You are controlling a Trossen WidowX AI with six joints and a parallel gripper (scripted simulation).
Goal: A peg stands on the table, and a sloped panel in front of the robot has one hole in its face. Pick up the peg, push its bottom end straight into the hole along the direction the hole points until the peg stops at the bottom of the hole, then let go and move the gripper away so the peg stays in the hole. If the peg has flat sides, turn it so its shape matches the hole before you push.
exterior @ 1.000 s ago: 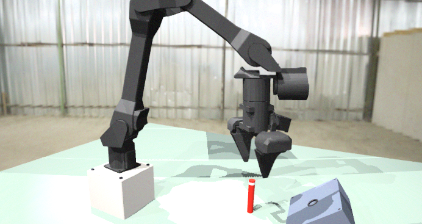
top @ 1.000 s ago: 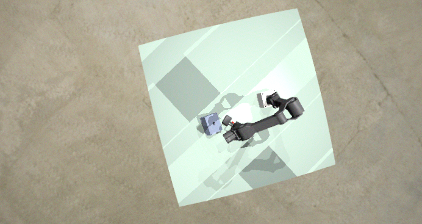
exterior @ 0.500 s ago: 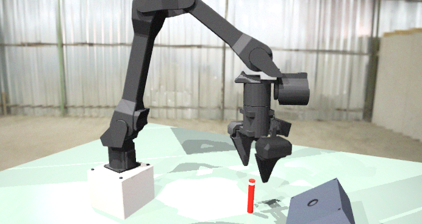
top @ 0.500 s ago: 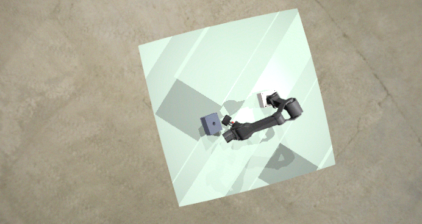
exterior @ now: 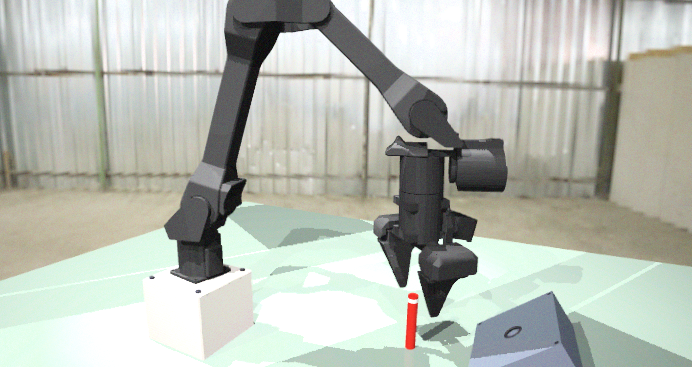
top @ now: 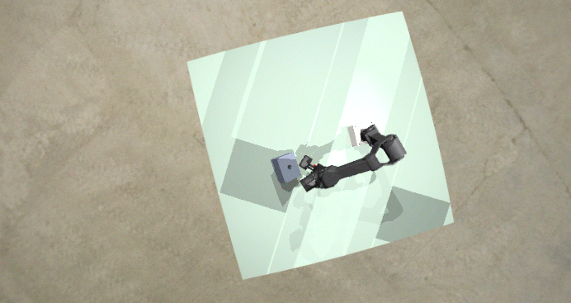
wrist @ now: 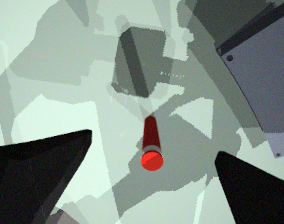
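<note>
Right now my gripper tip is 10 mm past the red round peg and 10 mm above it. The rest, counted from my gripper tip: sloped panel (150 mm ahead, 20 mm to the right, 20 mm below).
</note>
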